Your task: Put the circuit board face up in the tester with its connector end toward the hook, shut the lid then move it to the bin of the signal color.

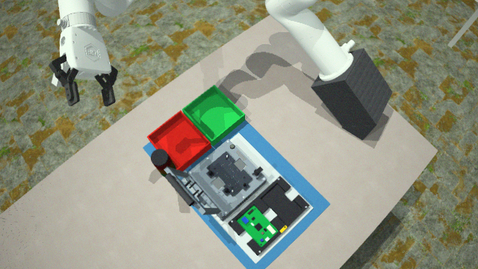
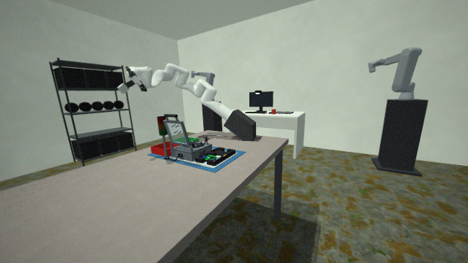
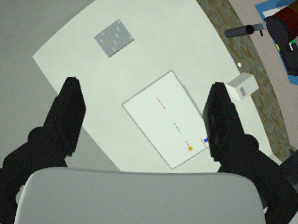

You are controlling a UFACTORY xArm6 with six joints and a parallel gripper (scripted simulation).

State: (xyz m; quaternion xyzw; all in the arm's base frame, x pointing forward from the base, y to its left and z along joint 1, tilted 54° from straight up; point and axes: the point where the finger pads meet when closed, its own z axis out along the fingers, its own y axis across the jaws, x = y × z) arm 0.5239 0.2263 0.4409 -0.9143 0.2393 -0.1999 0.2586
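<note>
The green circuit board lies 430 mm below my hand, 380 mm to the left of it and 130 mm behind it. The rest, counted from my hand: red bin: 440 mm below, 130 mm behind, 10 mm to the left; then black latch hook: 360 mm below, 270 mm to the left, 240 mm behind; then tester lid: 270 mm below, 210 mm to the left, 50 mm behind.
</note>
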